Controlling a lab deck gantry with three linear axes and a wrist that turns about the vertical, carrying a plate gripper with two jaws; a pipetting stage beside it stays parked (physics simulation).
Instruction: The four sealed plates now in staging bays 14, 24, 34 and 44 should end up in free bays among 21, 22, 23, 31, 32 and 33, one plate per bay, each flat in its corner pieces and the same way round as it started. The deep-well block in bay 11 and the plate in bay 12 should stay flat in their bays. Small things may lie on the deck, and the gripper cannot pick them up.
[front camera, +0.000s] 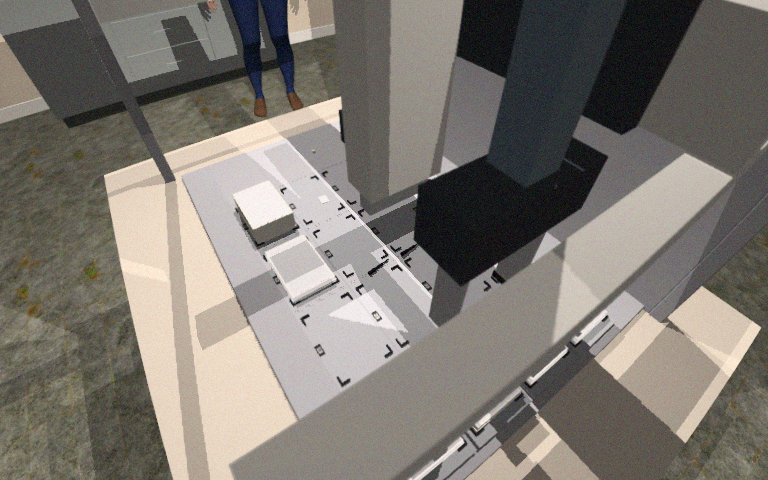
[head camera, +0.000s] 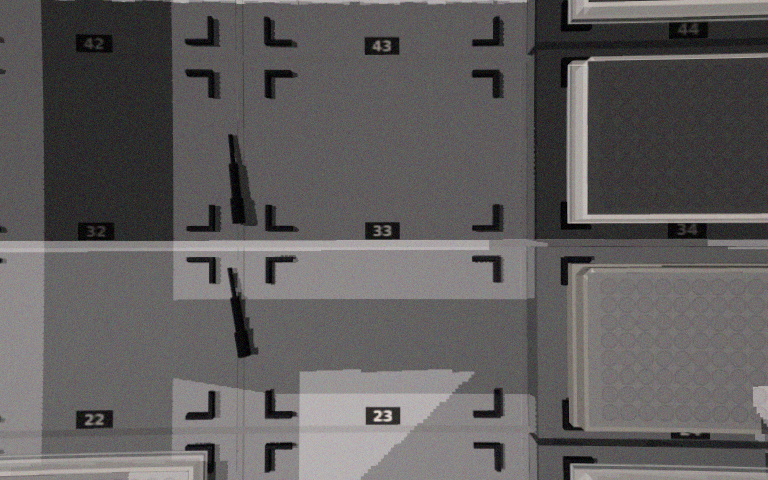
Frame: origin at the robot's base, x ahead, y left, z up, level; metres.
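Seen in the pictures: robot's base, link origin: (front camera: 237, 209).
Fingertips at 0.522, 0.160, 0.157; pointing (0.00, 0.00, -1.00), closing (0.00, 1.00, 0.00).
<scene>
Pixels of each thing's top centre, then the offset from my fingertips to it, as dx, dy, dz. "spot": a spot on its surface instead.
- bay 44, surface spot: (head camera: 668, 10) spot: +0.017, +0.163, -0.134
- bay 34, surface spot: (head camera: 679, 141) spot: +0.020, +0.095, -0.128
- bay 24, surface spot: (head camera: 679, 345) spot: +0.019, -0.008, -0.128
- bay 14, surface spot: (head camera: 668, 473) spot: +0.018, -0.076, -0.137
- deep-well block, top centre: (front camera: 261, 203) -0.458, -0.117, -0.115
- plate, top centre: (front camera: 298, 263) -0.294, -0.117, -0.143
- small white tile, top centre: (front camera: 323, 199) -0.440, +0.011, -0.156
Sealed plates sit in bay 44 (head camera: 668, 10) (front camera: 591, 327), bay 34 (head camera: 679, 141), bay 24 (head camera: 679, 345) and bay 14 (head camera: 668, 473) at the right of the head view, partly cut off. The front beam hides much of them in the front view. My gripper (front camera: 476, 295) hangs over the deck, jaws wide apart with no plate between them; it does not show in the head view. The deep-well block (front camera: 265, 210) sits in bay 11, the plate (front camera: 301, 268) (head camera: 101, 468) in bay 12. Bays 33 and 23 hold no plate; bays 32 and 22 show in part.
Two dark pen-like sticks (head camera: 236, 181) (head camera: 240, 316) lie between bays 32 and 33 and between bays 22 and 23. A small white tile (front camera: 323, 199) lies in bay 21. The parked pipetting column (front camera: 407, 101) stands behind, and a thick beam (front camera: 487, 362) crosses the front.
</scene>
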